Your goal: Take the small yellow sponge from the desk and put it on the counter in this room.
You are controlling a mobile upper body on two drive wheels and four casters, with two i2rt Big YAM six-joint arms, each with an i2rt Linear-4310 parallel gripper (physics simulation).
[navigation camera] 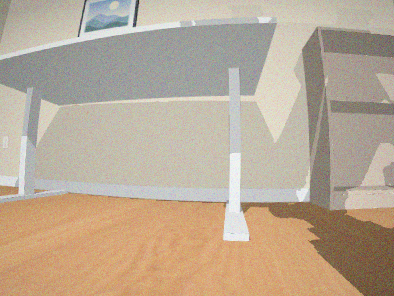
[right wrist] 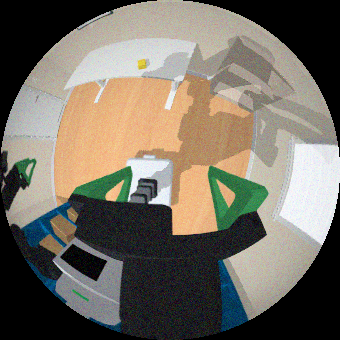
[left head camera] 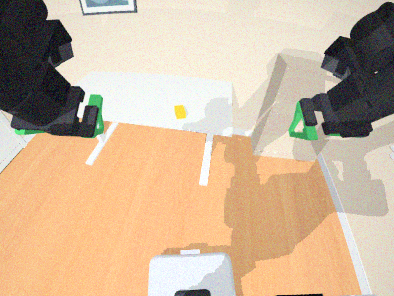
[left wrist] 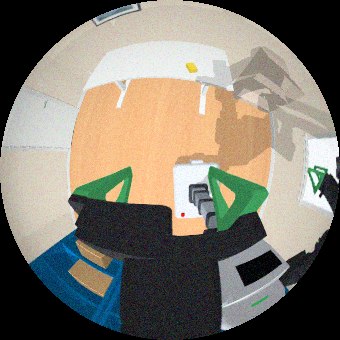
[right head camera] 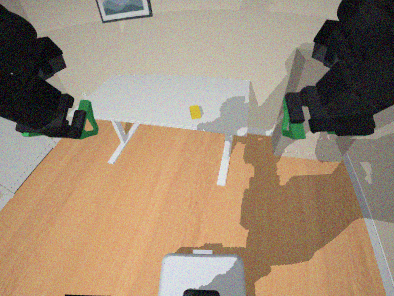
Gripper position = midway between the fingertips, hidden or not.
Note:
In view: the left gripper [left head camera: 79, 128], the right gripper [right head camera: 305, 131], a white desk [navigation camera: 212, 57] and a tall beige shelf unit [navigation camera: 338, 62].
The left gripper is seen too in the left wrist view [left wrist: 169, 170] and in the right head camera view [right head camera: 78, 130]. The right gripper shows as well in the right wrist view [right wrist: 169, 169] and in the left head camera view [left head camera: 308, 132]. The white desk shows as well in the right wrist view [right wrist: 166, 58], in the left head camera view [left head camera: 146, 99], in the left wrist view [left wrist: 166, 59] and in the right head camera view [right head camera: 163, 100].

